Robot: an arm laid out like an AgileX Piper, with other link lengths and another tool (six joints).
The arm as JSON. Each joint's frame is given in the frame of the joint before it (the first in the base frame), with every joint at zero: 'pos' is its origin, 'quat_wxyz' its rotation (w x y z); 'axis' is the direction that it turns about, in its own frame. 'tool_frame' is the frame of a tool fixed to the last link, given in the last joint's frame.
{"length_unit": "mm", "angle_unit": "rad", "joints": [
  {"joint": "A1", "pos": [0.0, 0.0, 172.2], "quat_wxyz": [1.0, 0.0, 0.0, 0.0], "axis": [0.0, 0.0, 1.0]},
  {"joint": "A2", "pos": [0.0, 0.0, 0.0], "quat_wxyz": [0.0, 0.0, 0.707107, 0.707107], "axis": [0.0, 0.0, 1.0]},
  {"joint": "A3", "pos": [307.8, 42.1, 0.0], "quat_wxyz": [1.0, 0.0, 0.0, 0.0], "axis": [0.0, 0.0, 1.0]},
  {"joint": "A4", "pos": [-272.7, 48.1, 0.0], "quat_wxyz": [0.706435, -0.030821, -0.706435, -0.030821], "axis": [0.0, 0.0, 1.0]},
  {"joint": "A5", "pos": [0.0, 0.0, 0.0], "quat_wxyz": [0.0, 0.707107, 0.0, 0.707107], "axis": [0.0, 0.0, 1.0]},
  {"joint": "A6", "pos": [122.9, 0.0, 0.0], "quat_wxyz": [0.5, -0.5, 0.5, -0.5], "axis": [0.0, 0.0, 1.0]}
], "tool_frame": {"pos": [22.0, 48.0, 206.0], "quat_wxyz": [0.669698, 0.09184, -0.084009, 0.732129]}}
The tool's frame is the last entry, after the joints.
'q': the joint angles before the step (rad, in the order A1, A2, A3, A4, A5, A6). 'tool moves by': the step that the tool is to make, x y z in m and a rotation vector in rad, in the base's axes. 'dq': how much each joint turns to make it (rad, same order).
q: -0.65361 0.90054 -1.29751 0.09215 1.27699 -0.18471
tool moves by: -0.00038 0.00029 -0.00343 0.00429 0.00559 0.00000
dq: -0.00003 -0.00002 0.00706 0.00003 0.00000 -0.00002
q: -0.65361 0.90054 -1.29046 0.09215 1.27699 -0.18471
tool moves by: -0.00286 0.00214 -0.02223 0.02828 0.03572 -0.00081
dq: -0.00003 -0.00001 0.04618 0.00003 -0.00071 0.00100
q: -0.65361 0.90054 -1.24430 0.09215 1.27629 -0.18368
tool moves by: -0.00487 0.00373 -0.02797 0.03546 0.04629 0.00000
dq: -0.00001 0.00000 0.05831 0.00001 0.00001 -0.00001
